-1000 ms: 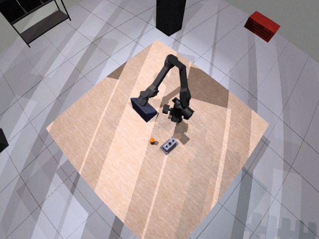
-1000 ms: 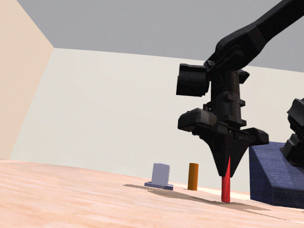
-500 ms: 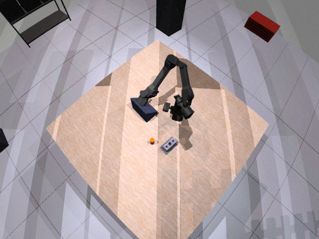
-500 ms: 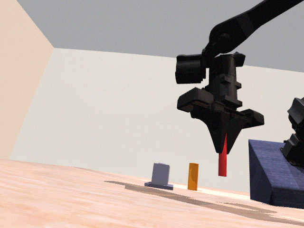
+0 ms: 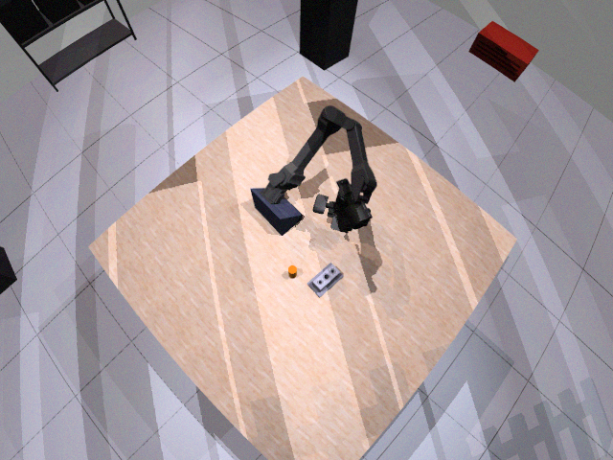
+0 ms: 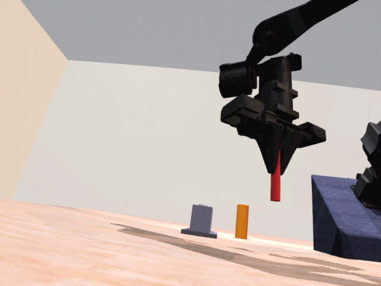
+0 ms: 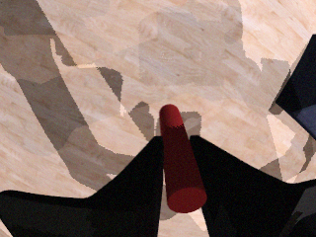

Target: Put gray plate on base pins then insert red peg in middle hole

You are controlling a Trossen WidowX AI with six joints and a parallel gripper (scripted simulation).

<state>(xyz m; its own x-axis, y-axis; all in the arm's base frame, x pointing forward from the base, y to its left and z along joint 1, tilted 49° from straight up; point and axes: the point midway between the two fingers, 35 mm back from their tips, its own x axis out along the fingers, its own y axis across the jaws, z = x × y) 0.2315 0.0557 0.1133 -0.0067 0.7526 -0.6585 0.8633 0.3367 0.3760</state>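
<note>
My gripper tip is 16 cm to the left of the gray plate, 11 cm short of it and 7 cm above it. Round my gripper tip: orange cylinder (24 cm to the right, 7 cm below, 1 cm ahead); then red peg (right at my gripper tip); then dark base (16 cm to the right, 11 cm ahead, 10 cm below).
</note>
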